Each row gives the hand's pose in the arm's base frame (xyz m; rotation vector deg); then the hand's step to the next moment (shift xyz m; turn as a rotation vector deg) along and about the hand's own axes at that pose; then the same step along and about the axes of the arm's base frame.
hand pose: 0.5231 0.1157 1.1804 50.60 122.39 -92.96
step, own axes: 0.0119 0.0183 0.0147 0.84 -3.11 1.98
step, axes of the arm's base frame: 0.0010 -0.0075 -0.0252 -2.86 -2.15 1.23
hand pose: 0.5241 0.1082 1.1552 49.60 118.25 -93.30
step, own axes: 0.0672 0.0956 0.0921 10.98 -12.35 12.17
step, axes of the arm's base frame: 0.0061 -0.0591 -0.1364 -17.37 -10.88 -1.04
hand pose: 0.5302 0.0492 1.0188 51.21 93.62 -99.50
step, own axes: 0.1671 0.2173 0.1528 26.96 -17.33 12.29
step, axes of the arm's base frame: 0.0599 -0.1638 -0.2609 -30.97 -10.15 -10.77
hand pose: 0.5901 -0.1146 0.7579 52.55 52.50 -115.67
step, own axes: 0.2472 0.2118 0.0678 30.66 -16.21 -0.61
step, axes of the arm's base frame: 0.0344 -0.2357 -0.2320 -27.96 -1.33 -20.49
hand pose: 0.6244 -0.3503 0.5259 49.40 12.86 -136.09
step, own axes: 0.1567 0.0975 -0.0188 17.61 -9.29 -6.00
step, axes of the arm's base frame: -0.0287 -0.1472 -0.1092 -13.06 1.17 -16.14
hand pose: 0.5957 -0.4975 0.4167 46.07 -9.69 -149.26
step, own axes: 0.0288 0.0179 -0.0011 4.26 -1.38 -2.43
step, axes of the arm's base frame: -0.0148 -0.0282 -0.0116 -2.31 -0.50 -4.51
